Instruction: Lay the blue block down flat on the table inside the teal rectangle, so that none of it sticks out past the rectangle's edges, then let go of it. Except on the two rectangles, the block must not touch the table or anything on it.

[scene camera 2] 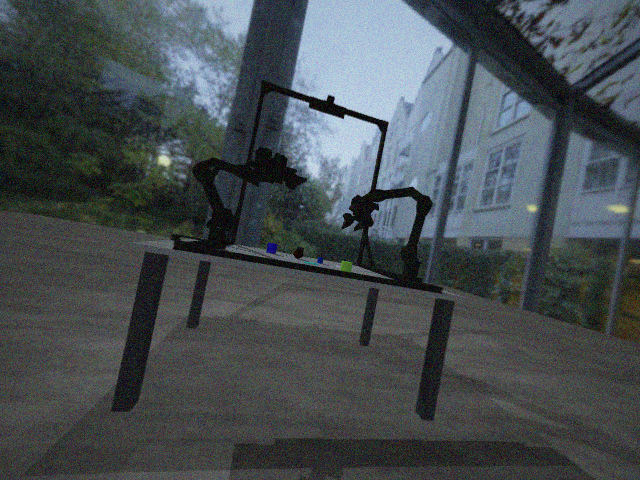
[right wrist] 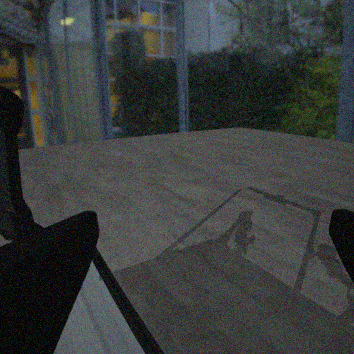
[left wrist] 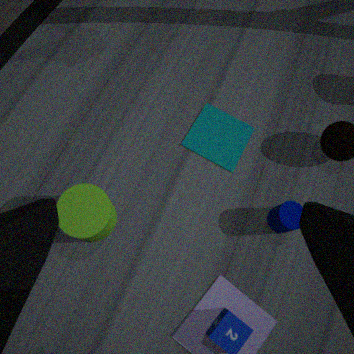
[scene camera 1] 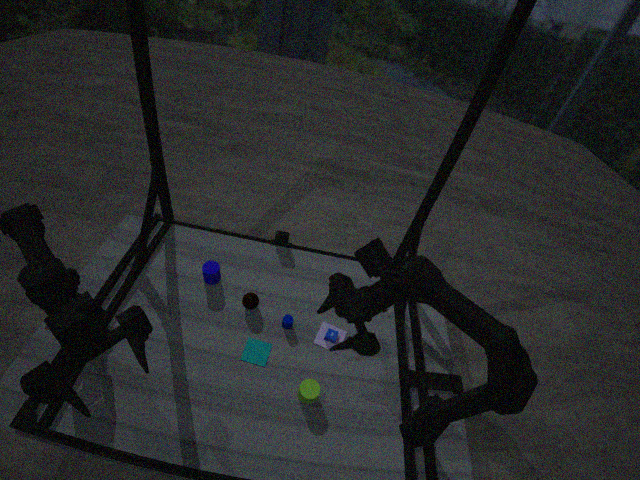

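Pixels of known places: left gripper, fingertip midpoint: [scene camera 2: 347, 229] [left wrist: 181, 212] [scene camera 1: 324, 331]; right gripper, fingertip midpoint: [scene camera 2: 302, 175] [right wrist: 214, 222] [scene camera 1: 119, 393]; left arm's base at its link origin: [scene camera 2: 409, 279] [scene camera 1: 416, 433]; right arm's base at its link origin: [scene camera 2: 215, 243].
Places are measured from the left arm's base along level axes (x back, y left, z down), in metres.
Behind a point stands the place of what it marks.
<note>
The blue block [scene camera 1: 331, 335] @(y -0.305, x -0.160, z 0.000 m) [left wrist: 230, 331] @(y -0.308, x -0.160, z 0.000 m), with a white 2 on its upper face, rests on the pale purple rectangle [scene camera 1: 321, 332] @(y -0.326, x -0.182, z 0.018 m) [left wrist: 220, 292] @(y -0.299, x -0.194, z 0.018 m). The teal rectangle [scene camera 1: 256, 352] @(y -0.282, x -0.376, z 0.018 m) [left wrist: 218, 137] @(y -0.284, x -0.373, z 0.018 m) is bare; in scene camera 1 it lies left of the purple one. My left gripper [scene camera 1: 325, 330] @(y -0.232, x -0.235, z -0.181 m) [scene camera 2: 349, 226] @(y -0.232, x -0.235, z -0.181 m) [left wrist: 181, 212] @(y -0.232, x -0.235, z -0.181 m) is open and empty, high above the table; in scene camera 1 its fingertips appear close to the block. My right gripper [scene camera 1: 118, 393] @(y -0.083, x -0.590, z -0.324 m) [scene camera 2: 299, 182] @(y -0.083, x -0.590, z -0.324 m) [right wrist: 214, 222] @(y -0.083, x -0.590, z -0.324 m) is open and empty, high at the left of the scene views. The block does not show in the right wrist view.
A small blue cylinder [scene camera 1: 287, 321] @(y -0.356, x -0.283, z -0.012 m) [scene camera 2: 320, 260] @(y -0.350, x -0.287, z 0.003 m) [left wrist: 291, 215] @(y -0.362, x -0.279, z -0.012 m) stands between the rectangles, toward the back. A green cylinder [scene camera 1: 309, 390] @(y -0.149, x -0.258, z -0.025 m) [scene camera 2: 345, 266] @(y -0.135, x -0.274, z -0.004 m) [left wrist: 85, 210] @(y -0.156, x -0.255, z -0.025 m) stands nearer the front. A dark round object [scene camera 1: 250, 300] @(y -0.424, x -0.385, z -0.027 m) [scene camera 2: 298, 252] @(y -0.415, x -0.394, z -0.016 m) [left wrist: 340, 141] @(y -0.422, x -0.372, z -0.023 m) and a larger blue cylinder [scene camera 1: 211, 272] @(y -0.525, x -0.500, z -0.035 m) [scene camera 2: 271, 248] @(y -0.521, x -0.513, z -0.007 m) stand behind the teal rectangle.
</note>
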